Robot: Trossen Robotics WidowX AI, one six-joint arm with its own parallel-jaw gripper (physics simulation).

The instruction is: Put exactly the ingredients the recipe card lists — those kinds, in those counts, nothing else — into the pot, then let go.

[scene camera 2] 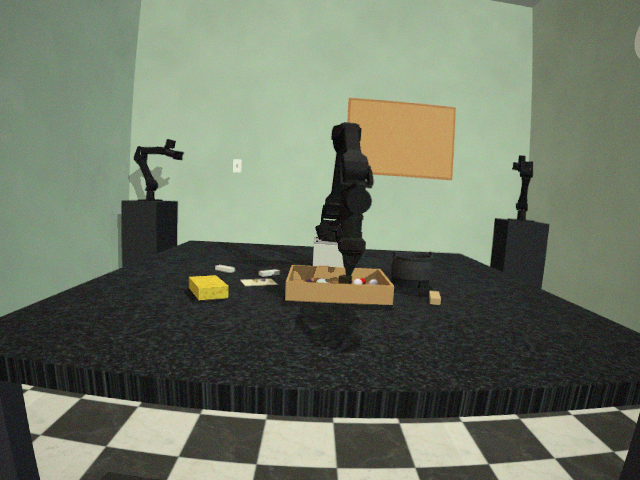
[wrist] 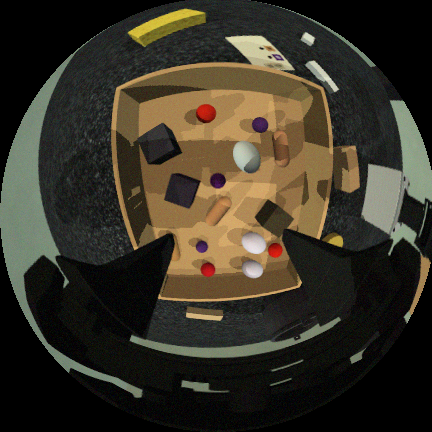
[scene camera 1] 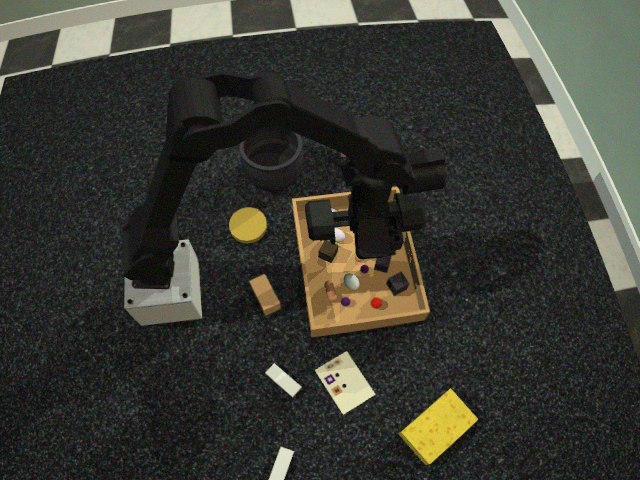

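Observation:
The recipe card (scene camera 1: 354,387) (scene camera 2: 258,282) (wrist: 247,47) shows a purple square and an orange square, each with one dot. The wooden tray (scene camera 1: 369,324) (scene camera 2: 338,294) holds purple balls (wrist: 260,124) (wrist: 218,180) (wrist: 201,246), brown-orange capsules (wrist: 281,148) (wrist: 218,211), red balls (wrist: 206,113) (wrist: 275,250), white eggs (wrist: 253,242) (wrist: 252,269), a pale green egg (scene camera 1: 351,281) (wrist: 245,155) and dark cubes (wrist: 159,144) (wrist: 182,190) (wrist: 274,217). My gripper (scene camera 2: 349,274) (wrist: 229,236) is open and empty, pointing down over the tray. One finger partly hides another capsule (wrist: 176,251). The pot (scene camera 1: 273,178) (scene camera 2: 412,267) is dark inside.
A yellow disc (scene camera 1: 248,225) and a wooden block (scene camera 1: 265,294) (wrist: 347,169) lie between the arm base (scene camera 1: 170,304) and tray. A small block (scene camera 2: 434,297) (wrist: 204,314) lies beyond the tray. White blocks (scene camera 1: 283,380) (scene camera 1: 281,462) and a sponge (scene camera 1: 439,426) (scene camera 2: 207,287) lie around the card.

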